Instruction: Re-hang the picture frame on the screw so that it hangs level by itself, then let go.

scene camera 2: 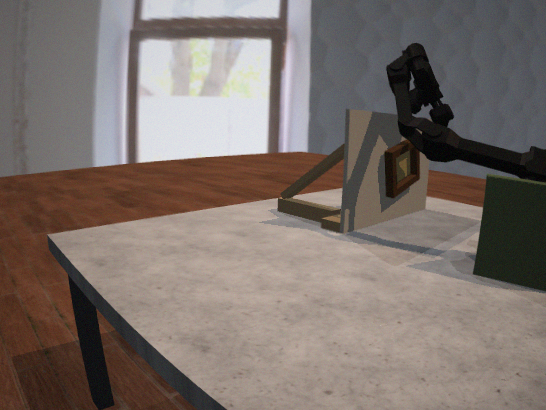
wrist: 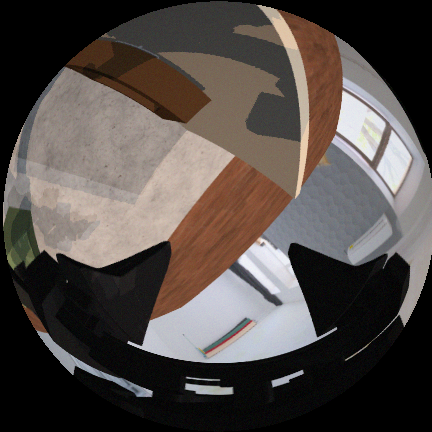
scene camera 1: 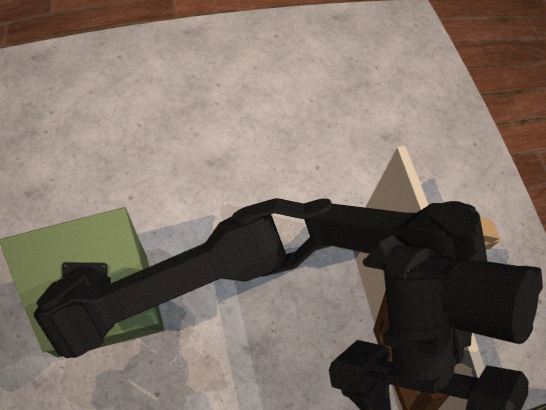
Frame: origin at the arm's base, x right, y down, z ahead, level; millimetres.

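Where they show: gripper, fingertip midpoint: [wrist: 232, 249]; arm's base, link origin: [scene camera 2: 528, 208] [scene camera 1: 85, 283].
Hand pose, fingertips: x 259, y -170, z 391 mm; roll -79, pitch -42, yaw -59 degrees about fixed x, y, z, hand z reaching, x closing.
Each offset is from my fingertips to the centre of the thing. Level surfaces: height alone.
The brown picture frame {dx -114, dy +149, dz +51 mm} [scene camera 1: 382, 325] [scene camera 2: 390, 172] [wrist: 185, 102] is against the front of the upright beige board [scene camera 1: 395, 187] [scene camera 2: 360, 190] [wrist: 235, 90]. In scene camera 2 its left side looks a little lower than its right; the exact tilt is hard to judge. The arm covers its upper right part there and most of it in scene camera 1. The screw does not show. My gripper [scene camera 1: 431, 397] [scene camera 2: 430, 107] [wrist: 232, 249] is open and empty, above the frame and near the board's top, with its fingers wide apart.
A green block [scene camera 1: 75, 232] [scene camera 2: 512, 230] stands in front of the board, under the arm's base. A slanted wooden brace {dx -317, dy +170, dz +182 mm} [scene camera 2: 315, 171] and a foot {dx -321, dy +286, dz +216 mm} [scene camera 2: 306, 209] are behind the board. The grey table {dy +305 mm} [scene camera 1: 200, 125] [scene camera 2: 250, 300] bears them all.
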